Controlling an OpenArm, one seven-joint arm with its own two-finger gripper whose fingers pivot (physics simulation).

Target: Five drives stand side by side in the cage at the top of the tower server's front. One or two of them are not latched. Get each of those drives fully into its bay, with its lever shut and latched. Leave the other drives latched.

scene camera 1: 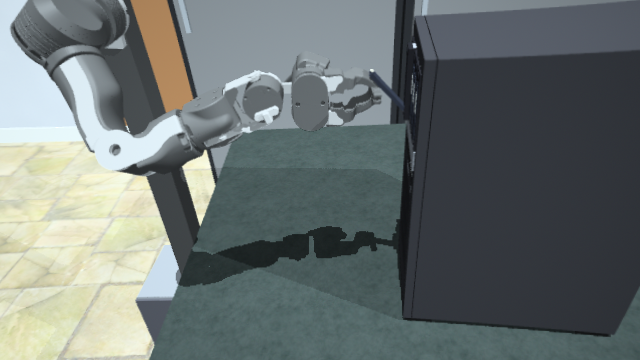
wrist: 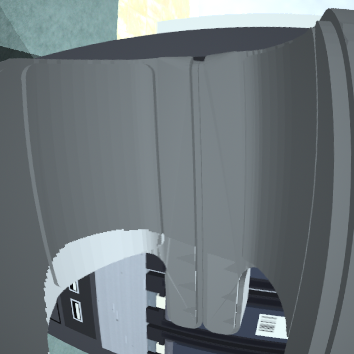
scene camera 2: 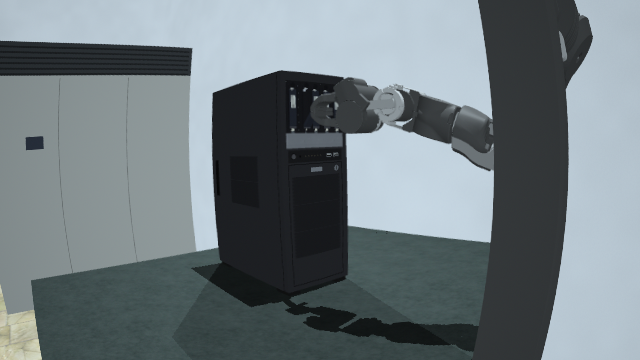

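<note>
The tower server (scene camera 1: 510, 190) (scene camera 2: 317, 275) stands upright with its drive cage at the top front. One drive's lever (scene camera 1: 388, 88) (scene camera 2: 308, 120) is swung open and sticks out, tilted up and away from the front. The leftmost drive (scene camera 2: 293, 107) has its lever upright and flat in its bay. A drive lever with a barcode label (wrist: 267, 325) shows past the fingers in the wrist view; I cannot tell which drive it is. My gripper (scene camera 1: 378, 99) (scene camera 2: 315, 111) (wrist: 216, 197) is shut and empty, its tips close beside the open lever, below its outer end. Contact is unclear. The gripper hides the right-hand drives in scene camera 2.
The tower stands on a green table top (scene camera 1: 300, 200) (scene camera 2: 125, 300). A silver strip (scene camera 2: 314, 141) (wrist: 120, 305) and a port panel (scene camera 2: 315, 156) (wrist: 75, 310) lie below the cage. The arm's dark post (scene camera 2: 530, 200) rises at the right in scene camera 2. A grey cabinet (scene camera 2: 100, 175) stands behind.
</note>
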